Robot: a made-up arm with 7 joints.
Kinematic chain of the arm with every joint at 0, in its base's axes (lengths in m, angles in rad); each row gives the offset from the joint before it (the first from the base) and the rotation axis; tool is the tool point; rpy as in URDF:
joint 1: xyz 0 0 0.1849 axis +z
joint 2: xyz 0 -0.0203 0.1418 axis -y
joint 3: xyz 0 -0.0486 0.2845 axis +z
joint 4: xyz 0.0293 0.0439 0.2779 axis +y
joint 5: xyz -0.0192 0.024 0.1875 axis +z
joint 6: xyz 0 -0.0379 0.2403 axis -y
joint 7: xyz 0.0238 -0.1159 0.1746 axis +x
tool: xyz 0 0 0 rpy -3.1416 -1.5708 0
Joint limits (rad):
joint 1: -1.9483..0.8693
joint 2: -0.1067..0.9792
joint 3: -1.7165..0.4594
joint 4: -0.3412..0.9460
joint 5: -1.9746..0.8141
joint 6: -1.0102..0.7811
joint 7: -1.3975..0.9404
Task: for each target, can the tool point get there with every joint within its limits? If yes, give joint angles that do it. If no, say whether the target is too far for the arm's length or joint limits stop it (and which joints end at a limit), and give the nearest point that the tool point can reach.
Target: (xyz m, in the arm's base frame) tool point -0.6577 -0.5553 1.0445
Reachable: yes | joints 0.4484 0.7604 0.1813 -0.1786 -0.9187 -0.6484 -0.1008
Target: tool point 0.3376 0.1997 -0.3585
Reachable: no: joint limits stop it (at a limit: joint 1, joint 2, joint 4, joint 5, joint 6) | nearest point 0.4207 0.8832 0.5938 | short by 1.175 m
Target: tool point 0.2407 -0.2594 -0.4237
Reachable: no: joint limits stop it (at a limit: joint 1, joint 2, joint 3, joint 4, joint 6) | nearest point 0.0139 -0.8928 0.6184 | short by 1.240 m
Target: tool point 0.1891 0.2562 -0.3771
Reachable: no: joint limits stop it (at a limit: joint 1, joint 2, joint 4, joint 5, joint 6) | nearest point 0.3632 0.9181 0.5771 | short by 1.174 m
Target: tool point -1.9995 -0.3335 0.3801
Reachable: no: too far | nearest point -1.0784 -0.1799 0.6394 | short by 0.969 m
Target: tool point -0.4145 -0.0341 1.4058
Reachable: yes | joints -0.4713 0.5515 -0.3105 0.6652 -0.2826 0.5090 -0.4111
